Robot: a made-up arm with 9 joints. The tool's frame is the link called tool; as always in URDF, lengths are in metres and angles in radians.
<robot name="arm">
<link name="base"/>
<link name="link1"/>
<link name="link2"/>
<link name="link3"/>
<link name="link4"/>
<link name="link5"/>
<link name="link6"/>
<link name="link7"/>
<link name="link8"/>
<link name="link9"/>
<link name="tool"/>
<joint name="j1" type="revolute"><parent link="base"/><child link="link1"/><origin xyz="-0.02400 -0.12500 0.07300" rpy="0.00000 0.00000 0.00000"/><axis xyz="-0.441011 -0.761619 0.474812"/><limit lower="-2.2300" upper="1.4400"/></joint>
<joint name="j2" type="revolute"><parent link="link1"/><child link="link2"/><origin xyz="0.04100 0.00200 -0.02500" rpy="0.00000 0.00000 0.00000"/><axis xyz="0 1 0"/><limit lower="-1.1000" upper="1.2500"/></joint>
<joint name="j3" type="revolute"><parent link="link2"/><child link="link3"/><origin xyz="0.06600 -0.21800 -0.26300" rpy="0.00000 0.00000 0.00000"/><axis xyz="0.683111 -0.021 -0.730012"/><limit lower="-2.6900" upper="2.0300"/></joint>
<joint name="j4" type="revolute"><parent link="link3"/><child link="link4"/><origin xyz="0.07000 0.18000 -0.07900" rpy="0.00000 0.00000 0.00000"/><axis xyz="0 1 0"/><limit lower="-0.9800" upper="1.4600"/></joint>
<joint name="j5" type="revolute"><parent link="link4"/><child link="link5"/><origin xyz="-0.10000 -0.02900 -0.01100" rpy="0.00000 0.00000 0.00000"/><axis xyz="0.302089 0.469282 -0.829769"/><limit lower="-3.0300" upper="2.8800"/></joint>
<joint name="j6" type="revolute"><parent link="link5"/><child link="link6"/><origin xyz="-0.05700 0.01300 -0.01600" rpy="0.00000 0.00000 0.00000"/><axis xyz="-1 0 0"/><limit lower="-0.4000" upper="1.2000"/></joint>
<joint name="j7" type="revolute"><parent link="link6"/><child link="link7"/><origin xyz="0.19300 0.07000 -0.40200" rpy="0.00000 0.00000 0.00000"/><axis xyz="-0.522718 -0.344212 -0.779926"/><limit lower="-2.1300" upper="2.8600"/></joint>
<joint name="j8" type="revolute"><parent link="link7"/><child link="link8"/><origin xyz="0.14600 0.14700 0.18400" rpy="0.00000 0.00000 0.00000"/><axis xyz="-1 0 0"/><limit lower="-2.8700" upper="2.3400"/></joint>
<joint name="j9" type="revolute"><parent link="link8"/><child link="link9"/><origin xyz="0.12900 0.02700 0.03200" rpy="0.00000 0.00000 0.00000"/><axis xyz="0 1 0"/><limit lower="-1.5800" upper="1.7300"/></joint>
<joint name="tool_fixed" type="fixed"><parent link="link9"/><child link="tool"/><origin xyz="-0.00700 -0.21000 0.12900" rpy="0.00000 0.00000 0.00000"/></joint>
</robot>
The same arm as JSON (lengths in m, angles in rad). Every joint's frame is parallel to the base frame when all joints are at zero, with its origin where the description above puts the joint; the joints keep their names.
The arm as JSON. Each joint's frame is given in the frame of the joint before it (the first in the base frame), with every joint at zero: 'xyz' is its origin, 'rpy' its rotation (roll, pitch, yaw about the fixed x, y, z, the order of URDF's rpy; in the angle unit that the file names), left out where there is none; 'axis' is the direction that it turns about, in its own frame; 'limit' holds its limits. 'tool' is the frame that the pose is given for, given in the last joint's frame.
{"units": {"length": "m", "angle": "rad"}, "joints": [
  {"name": "j1", "type": "revolute", "origin": {"xyz": [-0.024, -0.125, 0.073]}, "axis": [-0.441011, -0.761619, 0.474812], "limit": {"lower": -2.23, "upper": 1.44}},
  {"name": "j2", "type": "revolute", "origin": {"xyz": [0.041, 0.002, -0.025]}, "axis": "+y", "limit": {"lower": -1.1, "upper": 1.25}},
  {"name": "j3", "type": "revolute", "origin": {"xyz": [0.066, -0.218, -0.263]}, "axis": [0.683111, -0.021, -0.730012], "limit": {"lower": -2.69, "upper": 2.03}},
  {"name": "j4", "type": "revolute", "origin": {"xyz": [0.07, 0.18, -0.079]}, "axis": "+y", "limit": {"lower": -0.98, "upper": 1.46}},
  {"name": "j5", "type": "revolute", "origin": {"xyz": [-0.1, -0.029, -0.011]}, "axis": [0.302089, 0.469282, -0.829769], "limit": {"lower": -3.03, "upper": 2.88}},
  {"name": "j6", "type": "revolute", "origin": {"xyz": [-0.057, 0.013, -0.016]}, "axis": "-x", "limit": {"lower": -0.4, "upper": 1.2}},
  {"name": "j7", "type": "revolute", "origin": {"xyz": [0.193, 0.07, -0.402]}, "axis": [-0.522718, -0.344212, -0.779926], "limit": {"lower": -2.13, "upper": 2.86}},
  {"name": "j8", "type": "revolute", "origin": {"xyz": [0.146, 0.147, 0.184]}, "axis": "-x", "limit": {"lower": -2.87, "upper": 2.34}},
  {"name": "j9", "type": "revolute", "origin": {"xyz": [0.129, 0.027, 0.032]}, "axis": "+y", "limit": {"lower": -1.58, "upper": 1.73}}
], "tool": {"origin": {"xyz": [-0.007, -0.21, 0.129]}}}

